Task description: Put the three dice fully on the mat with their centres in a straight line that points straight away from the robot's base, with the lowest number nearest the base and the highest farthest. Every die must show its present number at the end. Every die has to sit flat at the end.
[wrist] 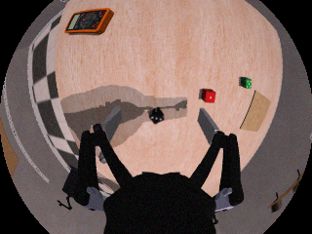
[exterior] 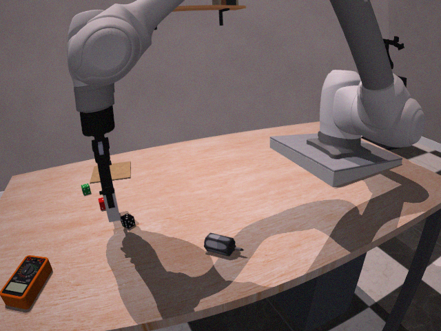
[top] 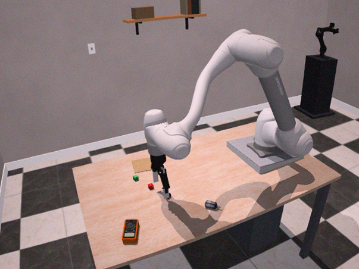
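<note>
Now: the red die 3 cm ahead of my hand, 10 cm to the right of it and 6 cm below it. The rest, counted from my hand: black die (3 cm behind, 6 cm below); then dark cylindrical part (22 cm behind, 16 cm to the left, 5 cm below); then green die (10 cm ahead, 21 cm to the right, 6 cm below).
</note>
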